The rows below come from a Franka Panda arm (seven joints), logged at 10 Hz.
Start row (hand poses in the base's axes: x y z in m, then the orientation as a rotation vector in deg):
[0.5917 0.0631 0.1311 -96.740 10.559 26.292]
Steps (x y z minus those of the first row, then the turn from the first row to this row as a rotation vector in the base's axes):
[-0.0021 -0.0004 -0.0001 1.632 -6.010 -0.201]
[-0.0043 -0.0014 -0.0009 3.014 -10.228 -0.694]
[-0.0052 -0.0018 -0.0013 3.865 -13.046 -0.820]
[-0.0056 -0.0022 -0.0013 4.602 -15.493 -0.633]
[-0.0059 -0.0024 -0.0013 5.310 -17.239 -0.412]
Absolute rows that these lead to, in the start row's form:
[0.5896 0.0627 0.1310 -96.223 5.934 21.066]
[0.5874 0.0617 0.1302 -95.450 2.946 17.156]
[0.5865 0.0613 0.1298 -94.982 0.809 14.696]
[0.5861 0.0609 0.1298 -94.590 -1.284 12.778]
[0.5858 0.0607 0.1298 -94.125 -2.886 11.483]

